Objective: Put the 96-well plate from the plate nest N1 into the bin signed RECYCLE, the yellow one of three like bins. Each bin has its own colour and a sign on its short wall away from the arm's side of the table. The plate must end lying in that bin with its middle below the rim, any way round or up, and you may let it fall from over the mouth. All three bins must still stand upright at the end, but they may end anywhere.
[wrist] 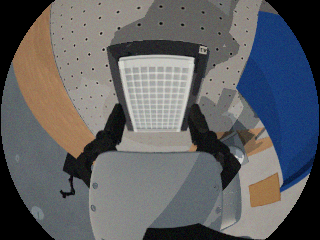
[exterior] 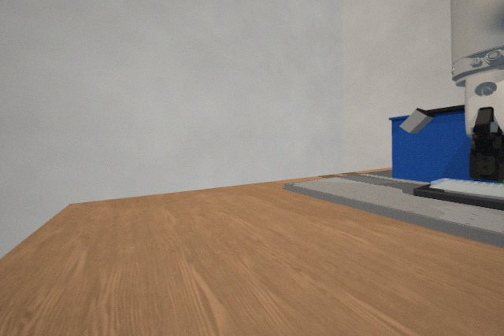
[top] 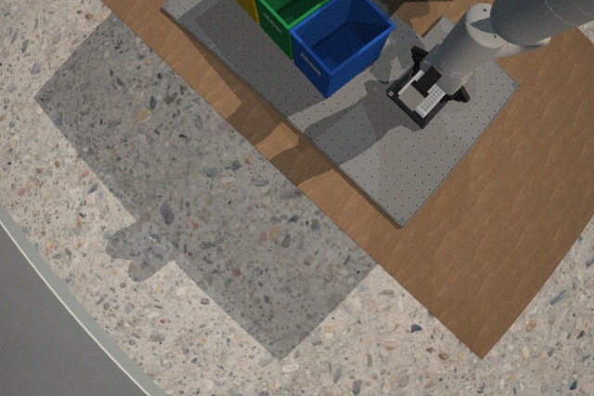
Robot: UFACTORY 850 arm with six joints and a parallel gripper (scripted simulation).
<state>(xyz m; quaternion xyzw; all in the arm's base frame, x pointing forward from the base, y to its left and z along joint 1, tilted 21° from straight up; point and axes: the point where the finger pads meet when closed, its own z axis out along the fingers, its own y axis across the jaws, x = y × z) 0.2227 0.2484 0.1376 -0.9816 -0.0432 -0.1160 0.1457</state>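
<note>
Now: the white 96-well plate 3 cm below my hand. The rest, counted from my hand: black plate nest: 4 cm below; green bin: 13 cm ahead, 33 cm to the right, 4 cm above; blue bin: 13 cm ahead, 19 cm to the right, 4 cm above.
</note>
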